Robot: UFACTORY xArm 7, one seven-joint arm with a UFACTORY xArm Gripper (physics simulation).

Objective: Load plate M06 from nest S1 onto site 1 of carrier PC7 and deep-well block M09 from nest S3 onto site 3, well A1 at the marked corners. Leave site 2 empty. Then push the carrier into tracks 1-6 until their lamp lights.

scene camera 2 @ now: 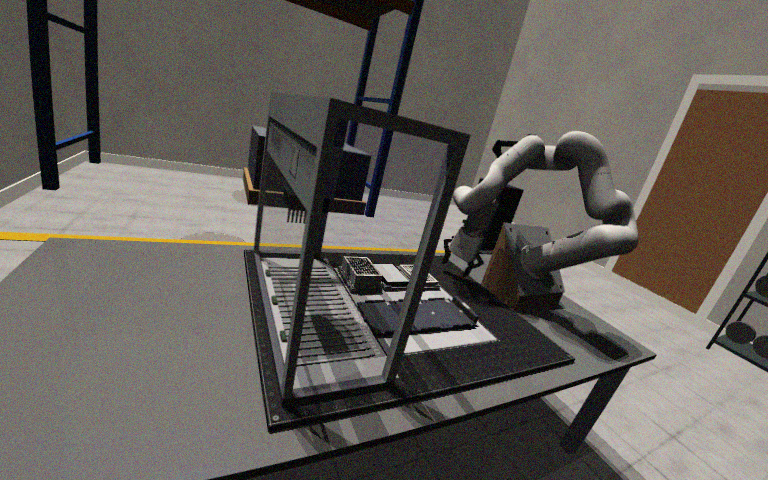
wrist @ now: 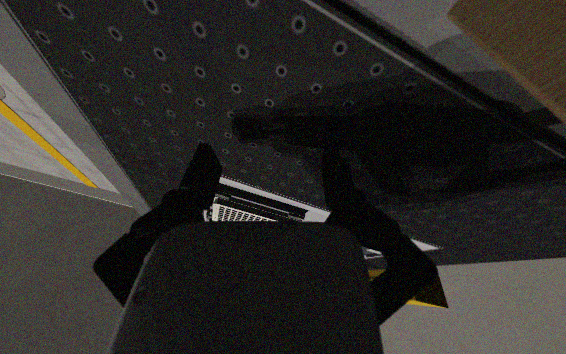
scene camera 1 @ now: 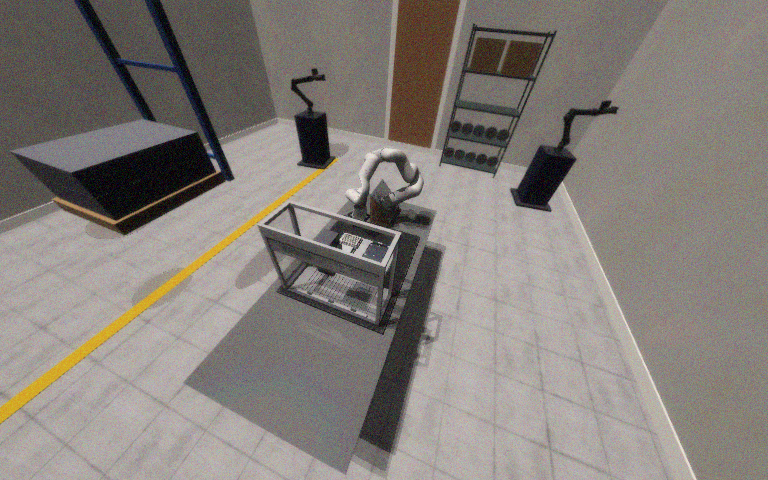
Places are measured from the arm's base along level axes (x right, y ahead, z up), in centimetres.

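Where they show: gripper, fingertip midpoint: (scene camera 2: 454, 269) (wrist: 269, 154); arm's base, origin of the base link: (scene camera 2: 532, 262) (scene camera 1: 386, 202).
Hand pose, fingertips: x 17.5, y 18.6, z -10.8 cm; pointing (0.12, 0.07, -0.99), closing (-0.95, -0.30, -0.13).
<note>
Things, the pixels of their centre, and the offset from my fingertips. "*": a spot on its surface instead. Level surfaces: height alone.
- flat pale piece, body centre: (scene camera 2: 389, 274) dx +1.5, dy +28.3, dz -0.7 cm
- dark blue carrier, body centre: (scene camera 2: 419, 312) (scene camera 1: 370, 259) dx -19.1, dy +31.8, dz -1.1 cm
- overhead panel, surface spot: (scene camera 2: 291, 152) * dx -15.6, dy +71.1, dz +35.8 cm
- deck, its level: dz -2.6 cm
My gripper (scene camera 2: 454, 268) (wrist: 269, 154) is open and empty, its fingers spread wide above the dark perforated deck, on the robot-base side of the nests. A tall deep-well block (scene camera 2: 361, 274) stands upright at the track end of the nest row. A flat pale piece (scene camera 2: 394, 273) lies beside it. A low white plate with wells (scene camera 2: 420, 273) (wrist: 240, 214) is at the end nearer the gripper, partly behind a frame post in scene camera 2. The dark blue carrier (scene camera 2: 441, 314) (scene camera 1: 375, 250) lies outside the tracks (scene camera 2: 317, 294), with nothing seen on it. Labels and A1 marks are unreadable.
A grey upright frame (scene camera 2: 424, 234) (scene camera 1: 328, 244) stands over the tracks, with an overhead panel (scene camera 2: 291, 152). Small green parts (scene camera 2: 275, 300) sit at the track ends. The robot base and its brown wedge-shaped mount (scene camera 2: 501, 271) stand behind the deck (scene camera 2: 521, 339) (wrist: 200, 50).
</note>
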